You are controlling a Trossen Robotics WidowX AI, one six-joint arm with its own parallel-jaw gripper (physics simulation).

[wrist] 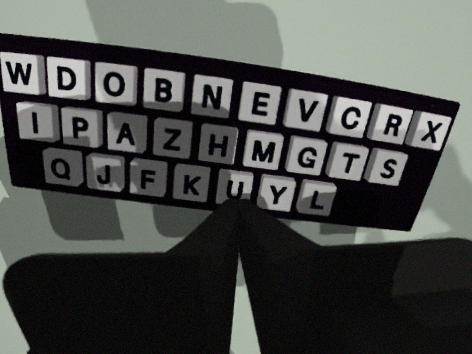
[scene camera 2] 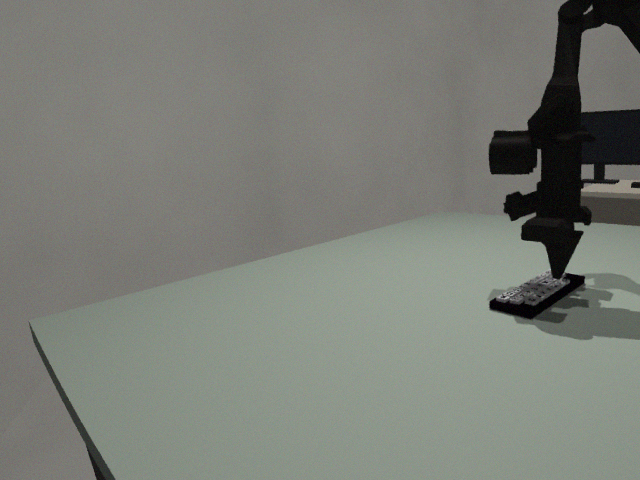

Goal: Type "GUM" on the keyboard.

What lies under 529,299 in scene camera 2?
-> A black keyboard.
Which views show my gripper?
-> The wrist view and scene camera 2: all of them.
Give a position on a black keyboard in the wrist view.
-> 109,121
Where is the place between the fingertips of my gripper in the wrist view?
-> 236,209
